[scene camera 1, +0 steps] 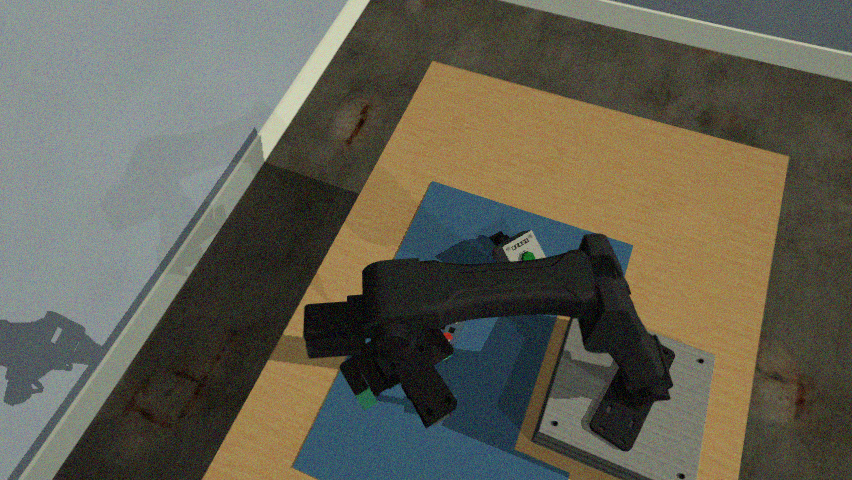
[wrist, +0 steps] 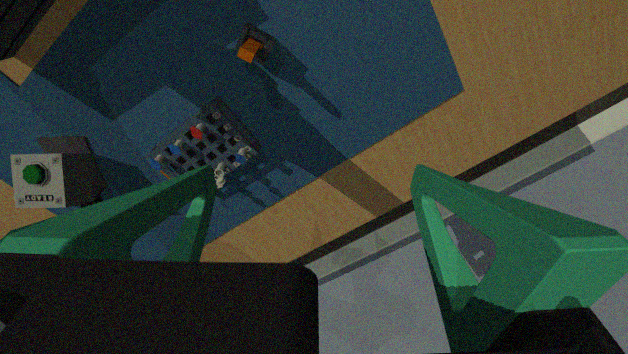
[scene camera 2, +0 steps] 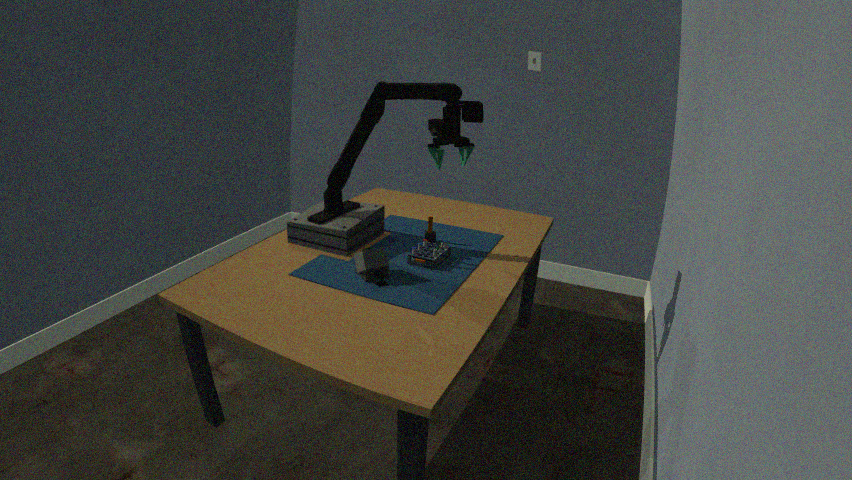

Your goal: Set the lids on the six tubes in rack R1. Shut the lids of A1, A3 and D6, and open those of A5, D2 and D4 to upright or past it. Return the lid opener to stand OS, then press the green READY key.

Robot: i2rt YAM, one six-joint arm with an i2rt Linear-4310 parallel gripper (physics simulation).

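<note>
My gripper point(scene camera 2: 451, 166) point(wrist: 313, 176) is open and empty, high above the table; one green finger shows in scene camera 1. The dark tube rack R1 point(scene camera 2: 438, 258) point(wrist: 225, 107) lies below, towards the left finger in the wrist view. It holds several tubes, with a red part point(wrist: 196, 132), blue parts point(wrist: 174, 149) and pale raised parts point(wrist: 220, 176); slot labels and exact lid angles are too small to read. The lid opener point(scene camera 2: 429, 224) point(wrist: 249, 50) stands upright, orange end up, in its dark stand. The green READY key point(scene camera 1: 527, 256) point(wrist: 33, 174) sits on a pale-faced box. The arm mostly hides the rack in scene camera 1.
The key's box point(scene camera 1: 536, 245) point(scene camera 2: 370, 260) point(wrist: 56, 187) stands on the blue mat point(scene camera 1: 357, 444) point(scene camera 2: 417, 298) point(wrist: 390, 60). The arm's grey base block point(scene camera 1: 685, 405) point(scene camera 2: 315, 237) is on the wooden table point(scene camera 1: 566, 137) point(scene camera 2: 333, 316) point(wrist: 540, 45). A wall rises beyond the table's edge.
</note>
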